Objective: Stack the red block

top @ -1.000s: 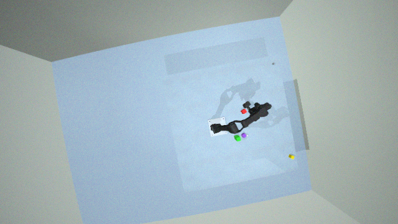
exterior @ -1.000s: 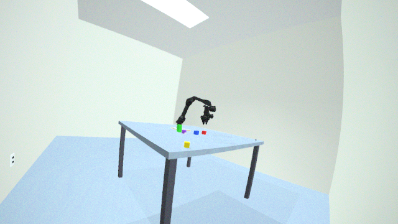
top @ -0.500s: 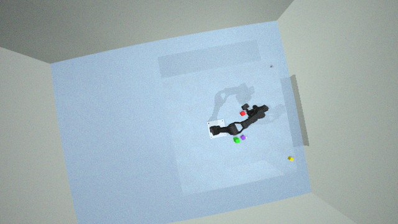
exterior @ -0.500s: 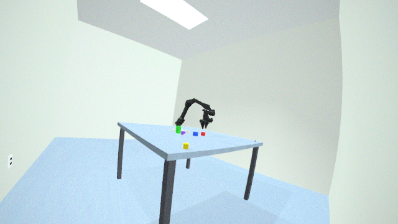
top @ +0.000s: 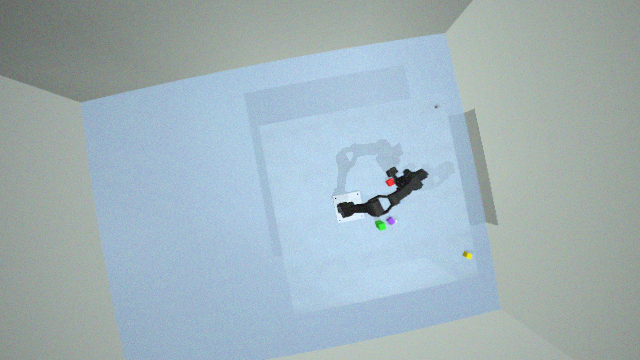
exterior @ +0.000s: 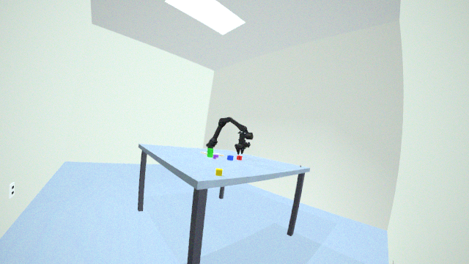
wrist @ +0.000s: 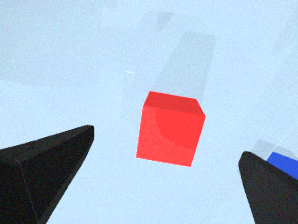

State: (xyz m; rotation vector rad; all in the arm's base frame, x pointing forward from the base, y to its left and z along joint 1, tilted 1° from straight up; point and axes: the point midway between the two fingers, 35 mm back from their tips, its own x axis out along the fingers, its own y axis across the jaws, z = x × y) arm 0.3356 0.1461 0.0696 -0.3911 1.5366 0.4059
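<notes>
My gripper tip is 3 cm above the red block. Also, from my gripper tip: yellow block: 54 cm to the right, 49 cm ahead, 4 cm below; then blue block: 13 cm to the right, 3 cm below, 2 cm ahead; then purple block: 26 cm to the right, 3 cm below, 2 cm behind.
</notes>
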